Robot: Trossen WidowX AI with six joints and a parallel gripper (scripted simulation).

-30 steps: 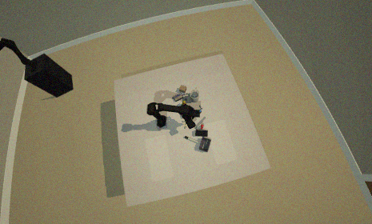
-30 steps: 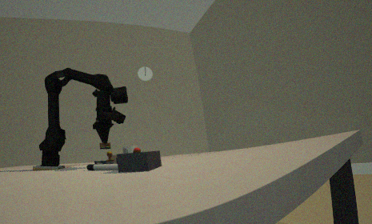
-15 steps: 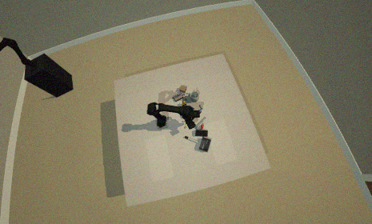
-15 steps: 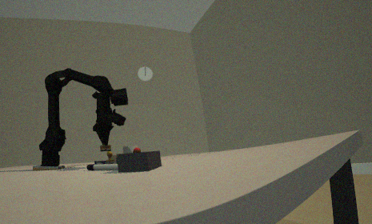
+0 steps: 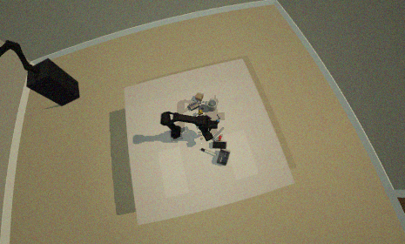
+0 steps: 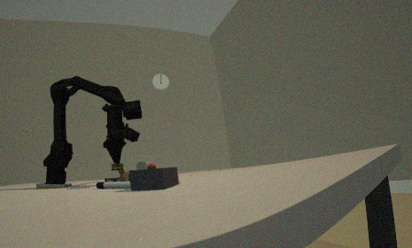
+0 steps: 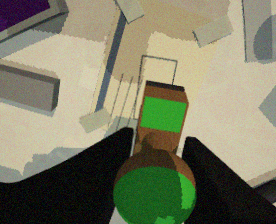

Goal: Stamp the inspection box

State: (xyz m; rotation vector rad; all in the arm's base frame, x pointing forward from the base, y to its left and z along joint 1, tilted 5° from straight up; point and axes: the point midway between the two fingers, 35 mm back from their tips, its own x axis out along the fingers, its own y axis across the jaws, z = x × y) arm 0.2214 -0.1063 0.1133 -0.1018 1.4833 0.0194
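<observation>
Right now my gripper tip is 10 mm short of the cream card, 10 mm to the right of it and 70 mm above it. Also, from my gripper tip: red-topped stamp (100 mm ahead, 80 mm to the right, 50 mm below); purple ink pad (70 mm ahead, 120 mm to the left, 70 mm below); green-topped stamp (right at my gripper tip).
</observation>
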